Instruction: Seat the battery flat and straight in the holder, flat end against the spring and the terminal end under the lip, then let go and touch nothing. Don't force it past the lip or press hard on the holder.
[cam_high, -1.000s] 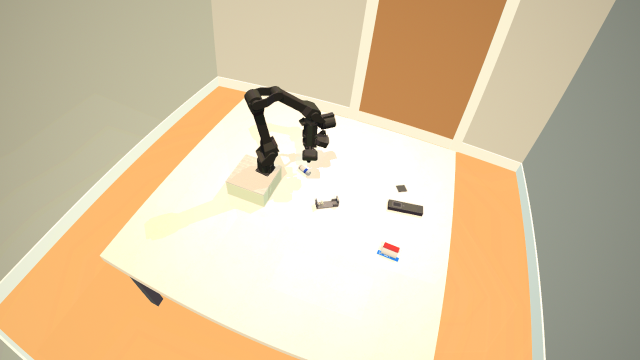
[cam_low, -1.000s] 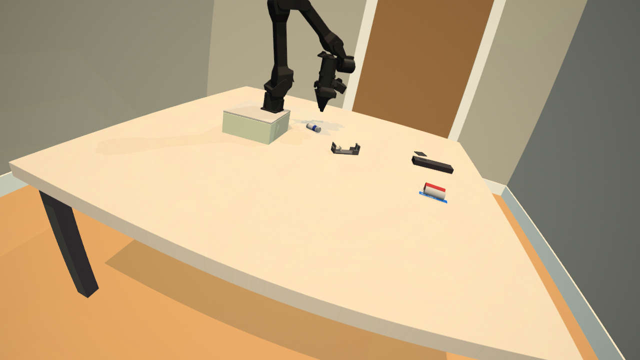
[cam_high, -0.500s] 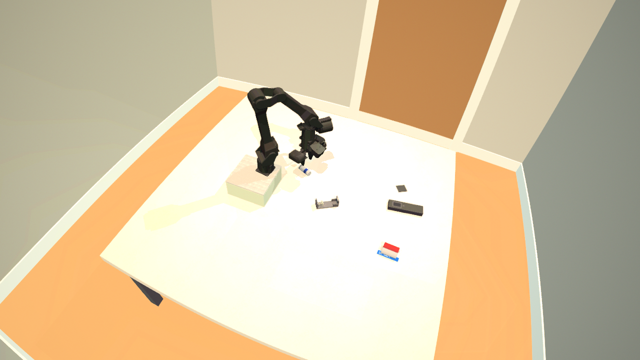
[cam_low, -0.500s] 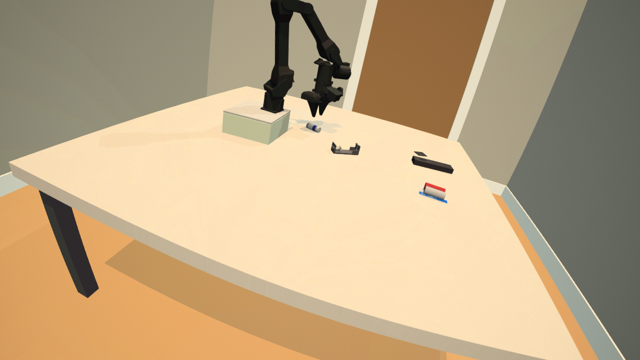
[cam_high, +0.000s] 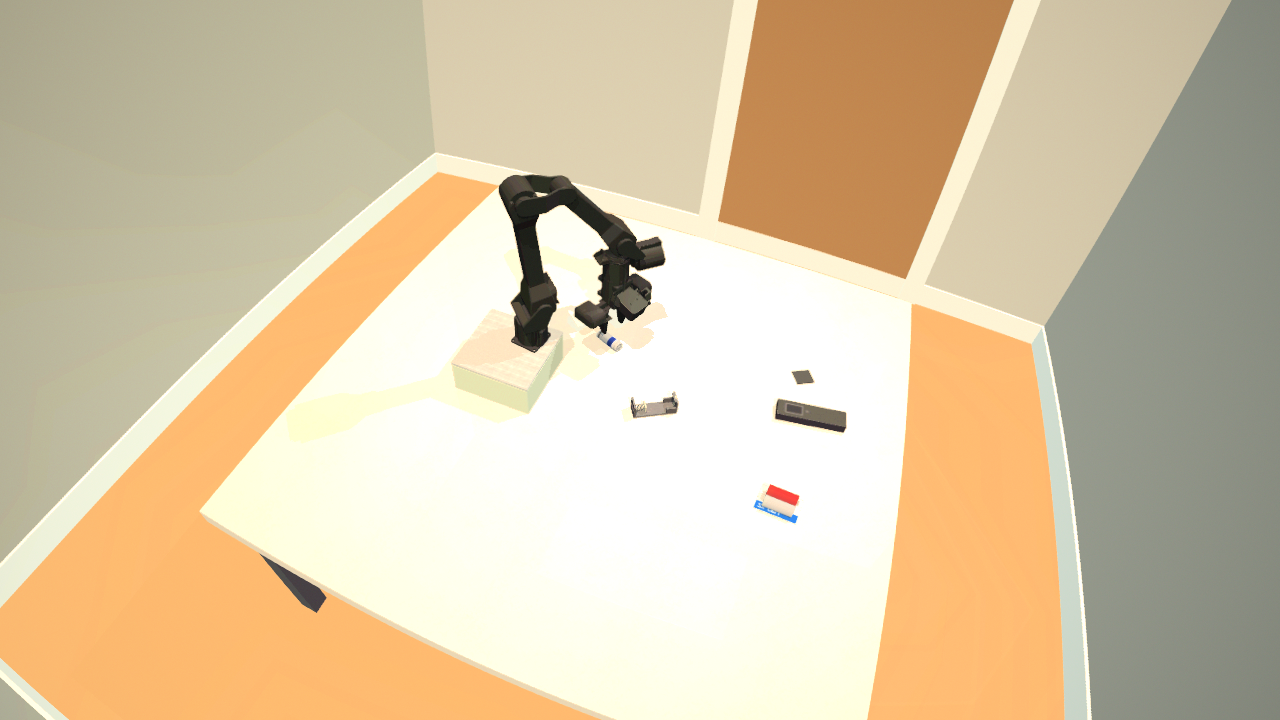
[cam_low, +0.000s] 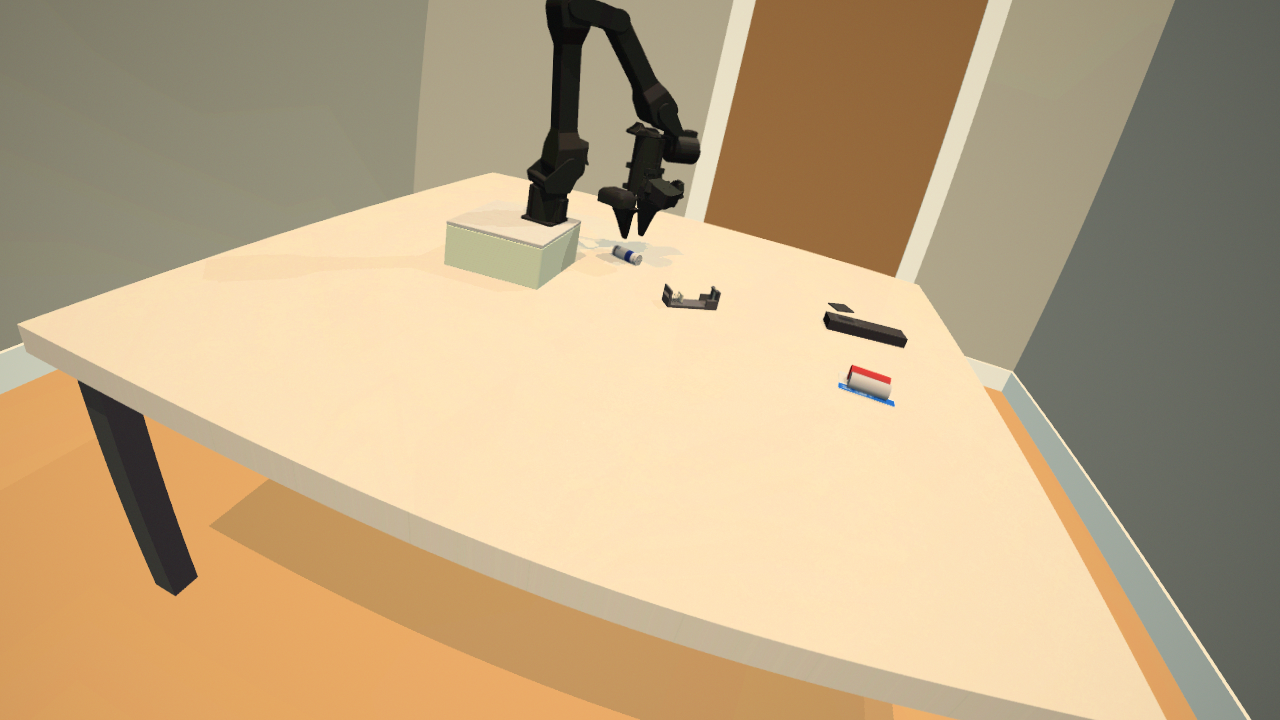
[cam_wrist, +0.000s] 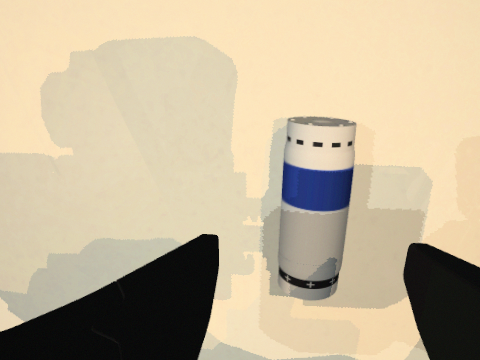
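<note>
Right now my gripper tip is 40 mm above the battery. From my gripper tip the other things lie so: black remote: 490 mm ahead, 30 mm to the left, 40 mm below.
</note>
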